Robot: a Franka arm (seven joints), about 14 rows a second.
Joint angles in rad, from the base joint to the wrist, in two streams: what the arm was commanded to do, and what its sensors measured. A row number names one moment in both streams.
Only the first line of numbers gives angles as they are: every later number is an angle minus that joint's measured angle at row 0.
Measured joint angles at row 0: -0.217, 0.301, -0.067, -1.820, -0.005, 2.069, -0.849
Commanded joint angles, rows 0 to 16: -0.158, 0.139, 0.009, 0.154, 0.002, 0.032, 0.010; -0.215, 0.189, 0.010, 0.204, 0.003, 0.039, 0.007; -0.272, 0.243, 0.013, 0.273, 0.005, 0.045, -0.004; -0.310, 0.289, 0.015, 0.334, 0.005, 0.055, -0.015; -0.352, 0.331, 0.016, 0.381, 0.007, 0.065, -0.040; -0.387, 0.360, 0.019, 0.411, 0.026, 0.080, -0.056; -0.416, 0.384, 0.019, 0.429, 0.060, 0.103, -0.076; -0.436, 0.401, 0.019, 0.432, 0.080, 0.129, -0.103; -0.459, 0.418, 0.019, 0.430, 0.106, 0.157, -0.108; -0.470, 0.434, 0.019, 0.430, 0.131, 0.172, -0.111; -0.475, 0.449, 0.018, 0.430, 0.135, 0.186, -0.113; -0.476, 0.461, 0.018, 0.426, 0.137, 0.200, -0.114; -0.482, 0.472, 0.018, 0.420, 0.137, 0.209, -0.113; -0.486, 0.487, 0.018, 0.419, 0.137, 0.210, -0.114; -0.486, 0.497, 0.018, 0.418, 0.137, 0.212, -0.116; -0.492, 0.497, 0.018, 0.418, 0.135, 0.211, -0.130; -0.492, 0.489, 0.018, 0.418, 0.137, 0.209, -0.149
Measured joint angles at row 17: -0.470, 0.487, 0.002, 0.393, 0.118, 0.215, -0.104
